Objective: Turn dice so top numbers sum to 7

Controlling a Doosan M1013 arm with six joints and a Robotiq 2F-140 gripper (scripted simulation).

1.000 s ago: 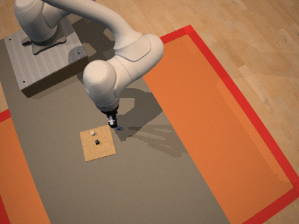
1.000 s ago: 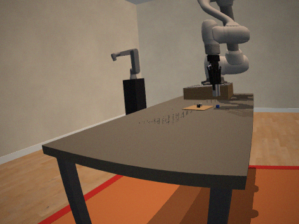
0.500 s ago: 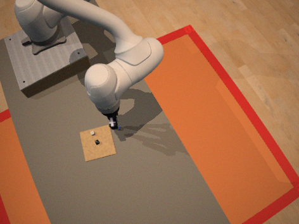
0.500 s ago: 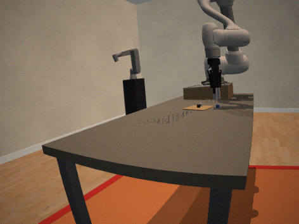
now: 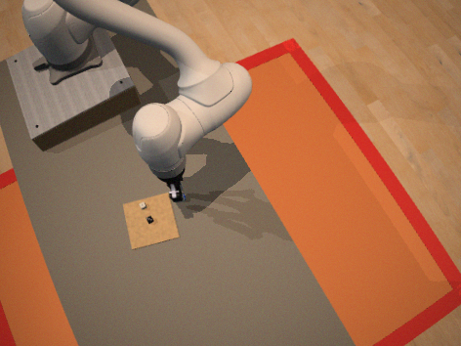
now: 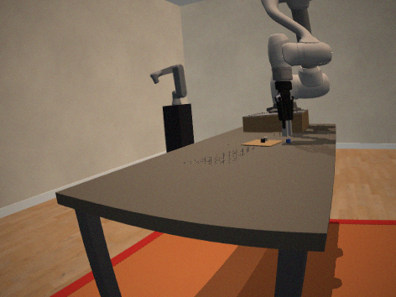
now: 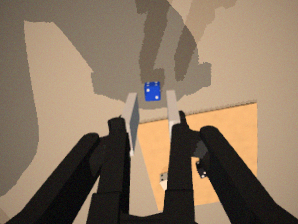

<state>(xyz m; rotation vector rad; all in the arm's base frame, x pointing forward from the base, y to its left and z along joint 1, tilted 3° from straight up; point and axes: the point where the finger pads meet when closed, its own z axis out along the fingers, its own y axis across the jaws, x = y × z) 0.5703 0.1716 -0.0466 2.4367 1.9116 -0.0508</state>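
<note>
Right now my hand is 10 mm to the right of the blue die and 50 mm above it. Also, from my hand: black die (30 mm ahead, 110 mm to the right, 50 mm below); tan mat (30 mm ahead, 110 mm to the right, 60 mm below); white die (20 mm behind, 110 mm to the right, 50 mm below).
</note>
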